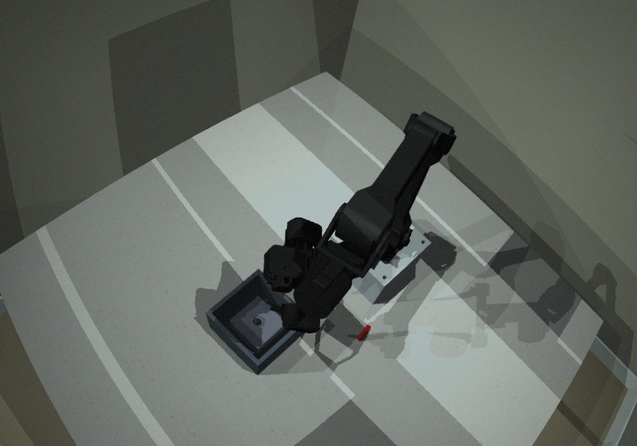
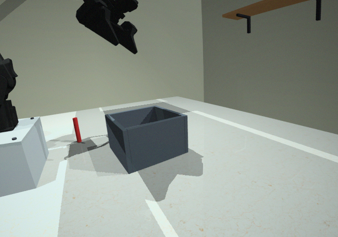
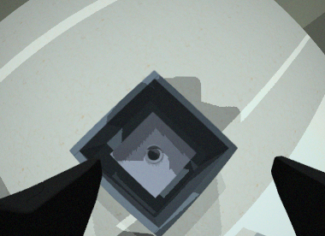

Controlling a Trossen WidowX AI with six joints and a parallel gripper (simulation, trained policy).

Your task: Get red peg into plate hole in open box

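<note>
Right now my gripper tip is 22 cm above the red peg, 17 cm to the right of it and 13 cm past it. Round my gripper tip: box 24 cm below, 2 cm to the right, 2 cm ahead; then plate 22 cm below, 2 cm to the right, 2 cm ahead.
</note>
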